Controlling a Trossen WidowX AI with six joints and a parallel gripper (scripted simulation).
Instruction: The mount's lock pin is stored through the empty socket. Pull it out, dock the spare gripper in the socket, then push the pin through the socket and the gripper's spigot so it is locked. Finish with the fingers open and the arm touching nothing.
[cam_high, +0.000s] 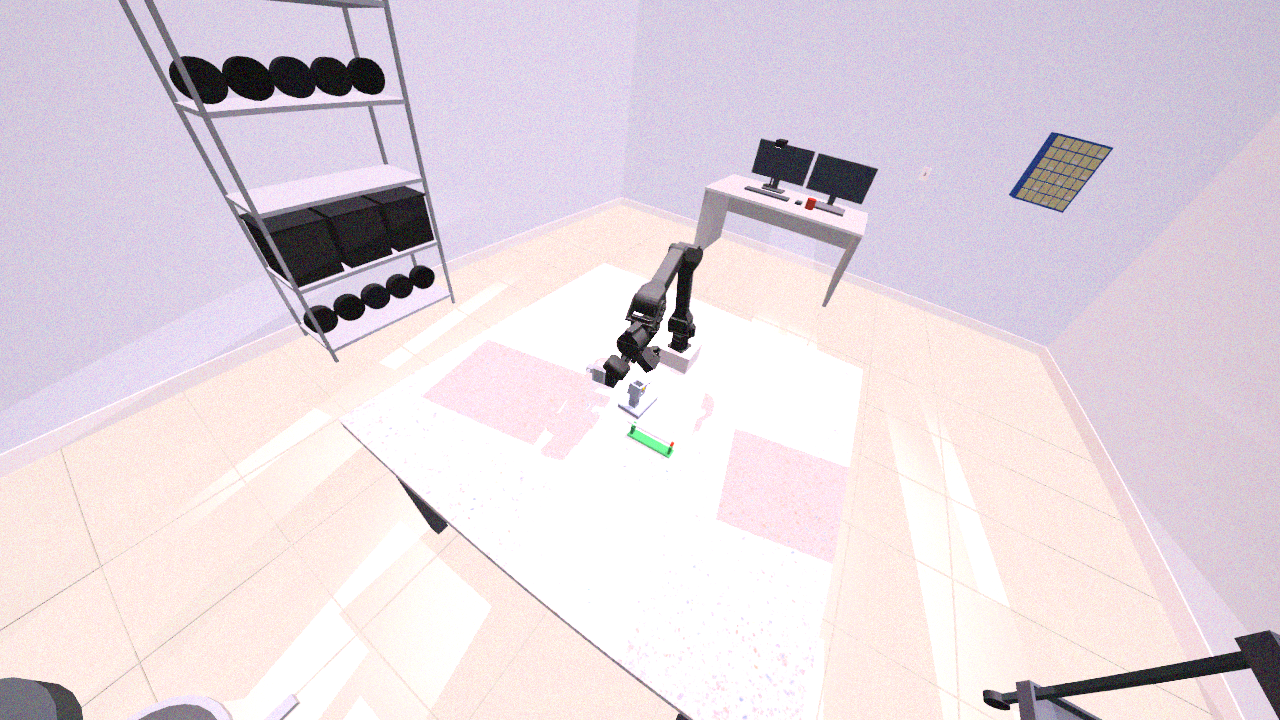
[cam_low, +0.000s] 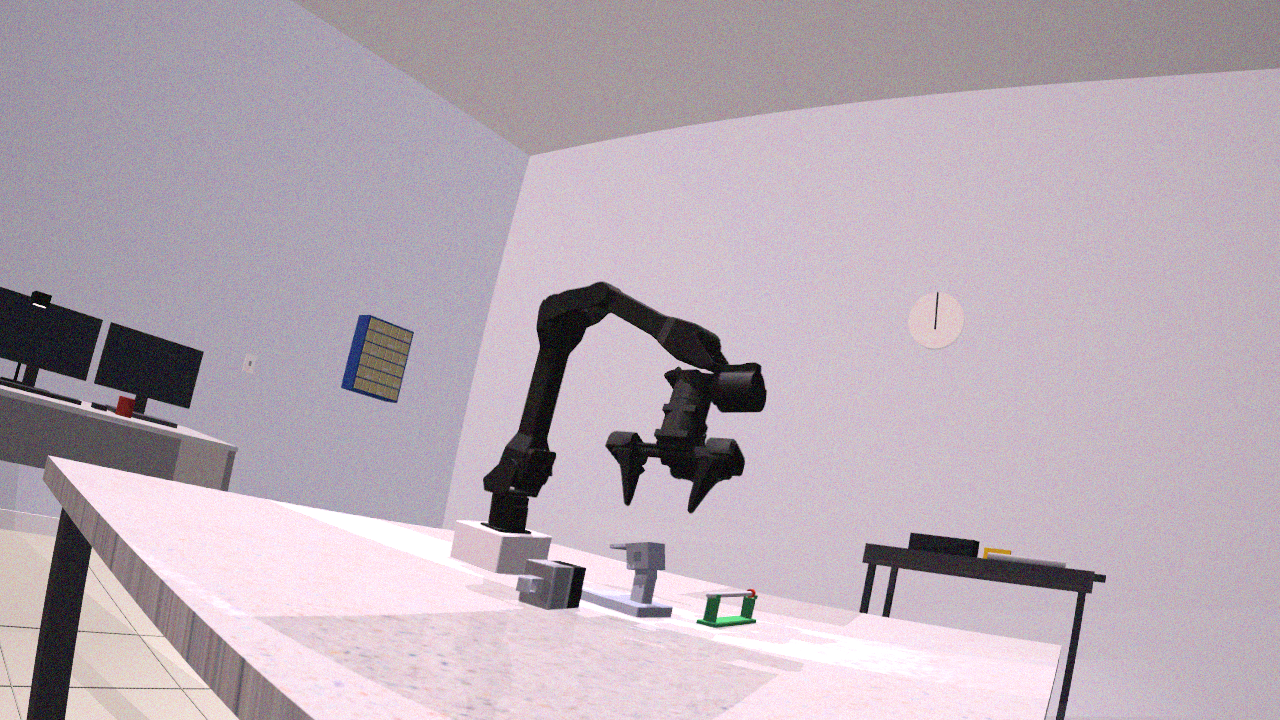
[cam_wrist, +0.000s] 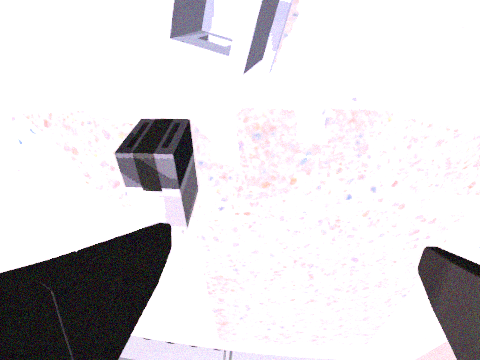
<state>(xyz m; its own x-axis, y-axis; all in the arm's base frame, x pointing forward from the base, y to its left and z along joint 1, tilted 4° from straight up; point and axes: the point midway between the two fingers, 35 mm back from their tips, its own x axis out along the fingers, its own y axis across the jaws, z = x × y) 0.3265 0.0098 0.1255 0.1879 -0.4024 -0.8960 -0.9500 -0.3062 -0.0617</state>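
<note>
Right now the spare gripper is 12 cm below my gripper tip, 11 cm to the right of it and 6 cm behind it. Round my gripper tip: grey mount (10 cm below, 6 cm behind, 5 cm to the left); cradle (18 cm to the left, 13 cm below, 2 cm ahead).
</note>
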